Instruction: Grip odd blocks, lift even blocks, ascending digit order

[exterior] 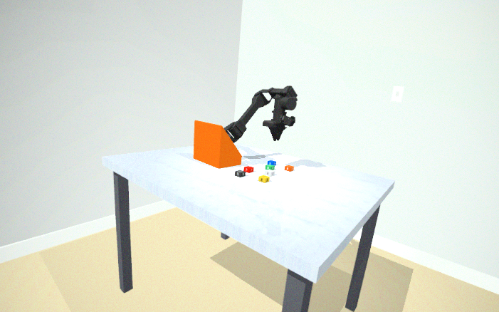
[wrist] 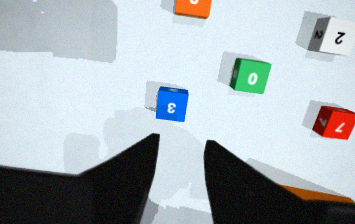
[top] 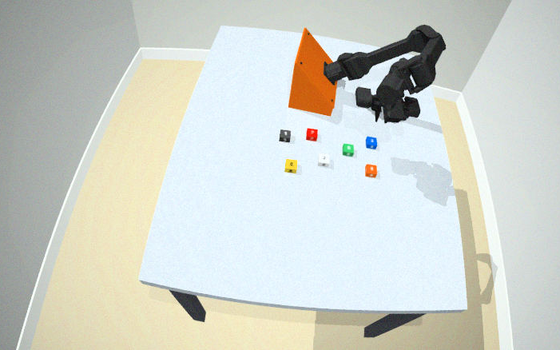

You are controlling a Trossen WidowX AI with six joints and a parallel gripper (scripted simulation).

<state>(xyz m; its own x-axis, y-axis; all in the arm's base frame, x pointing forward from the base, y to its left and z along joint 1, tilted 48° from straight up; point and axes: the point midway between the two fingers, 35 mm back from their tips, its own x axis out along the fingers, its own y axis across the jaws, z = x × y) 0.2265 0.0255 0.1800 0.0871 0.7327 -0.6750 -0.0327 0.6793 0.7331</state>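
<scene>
The yellow block is 240 mm to the right of my gripper tip, 120 mm below it and 120 mm ahead of it. Round my gripper tip: blue block (120 mm below, 20 mm behind, 10 mm to the left); orange block (120 mm below, 90 mm ahead); green block (120 mm below, 70 mm to the right, 30 mm ahead).
</scene>
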